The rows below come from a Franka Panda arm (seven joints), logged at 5 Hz.
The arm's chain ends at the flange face. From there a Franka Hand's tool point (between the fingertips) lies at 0.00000 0.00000 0.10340 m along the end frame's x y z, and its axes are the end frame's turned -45 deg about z.
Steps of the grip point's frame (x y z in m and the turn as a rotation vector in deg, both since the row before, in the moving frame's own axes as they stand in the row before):
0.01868 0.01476 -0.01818 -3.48 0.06 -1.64
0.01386 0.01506 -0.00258 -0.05 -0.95 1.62
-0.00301 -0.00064 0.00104 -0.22 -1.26 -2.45
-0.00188 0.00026 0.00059 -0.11 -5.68 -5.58
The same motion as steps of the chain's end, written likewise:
0.01907 -0.00707 -0.01799 -2.42 2.50 -1.64
0.02162 -0.00041 -0.00257 -0.71 -0.64 1.62
-0.00129 -0.00024 0.00107 -1.05 -0.74 -2.45
0.00558 -0.00620 0.00110 -4.09 -3.94 -5.58

